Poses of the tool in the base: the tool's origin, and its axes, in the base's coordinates. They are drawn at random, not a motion.
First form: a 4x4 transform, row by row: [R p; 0 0 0 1], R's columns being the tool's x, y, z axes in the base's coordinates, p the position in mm. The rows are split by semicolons.
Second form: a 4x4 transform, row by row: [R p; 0 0 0 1], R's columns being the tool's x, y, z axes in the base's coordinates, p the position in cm. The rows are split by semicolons. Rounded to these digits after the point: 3 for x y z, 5 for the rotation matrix.
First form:
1: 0.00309 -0.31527 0.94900 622.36; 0.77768 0.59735 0.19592 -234.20; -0.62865 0.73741 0.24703 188.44; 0 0 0 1
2: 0.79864 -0.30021 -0.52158 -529.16; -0.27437 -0.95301 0.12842 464.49; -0.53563 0.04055 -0.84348 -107.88; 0 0 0 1
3: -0.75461 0.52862 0.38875 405.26; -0.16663 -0.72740 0.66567 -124.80; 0.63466 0.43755 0.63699 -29.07; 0 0 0 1
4: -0.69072 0.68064 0.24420 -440.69; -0.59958 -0.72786 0.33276 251.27; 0.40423 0.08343 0.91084 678.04; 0 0 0 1
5: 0.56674 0.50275 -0.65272 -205.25; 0.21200 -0.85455 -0.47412 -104.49; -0.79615 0.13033 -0.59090 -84.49; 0 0 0 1
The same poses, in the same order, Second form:
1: 0.00309 -0.31527 0.94900 62.236; 0.77768 0.59735 0.19592 -23.420; -0.62865 0.73741 0.24703 18.844; 0 0 0 1
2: 0.79864 -0.30021 -0.52158 -52.916; -0.27437 -0.95301 0.12842 46.449; -0.53563 0.04055 -0.84348 -10.788; 0 0 0 1
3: -0.75461 0.52862 0.38875 40.526; -0.16663 -0.72740 0.66567 -12.480; 0.63466 0.43755 0.63699 -2.907; 0 0 0 1
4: -0.69072 0.68064 0.24420 -44.069; -0.59958 -0.72786 0.33276 25.127; 0.40423 0.08343 0.91084 67.804; 0 0 0 1
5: 0.56674 0.50275 -0.65272 -20.525; 0.21200 -0.85455 -0.47412 -10.449; -0.79615 0.13033 -0.59090 -8.449; 0 0 0 1
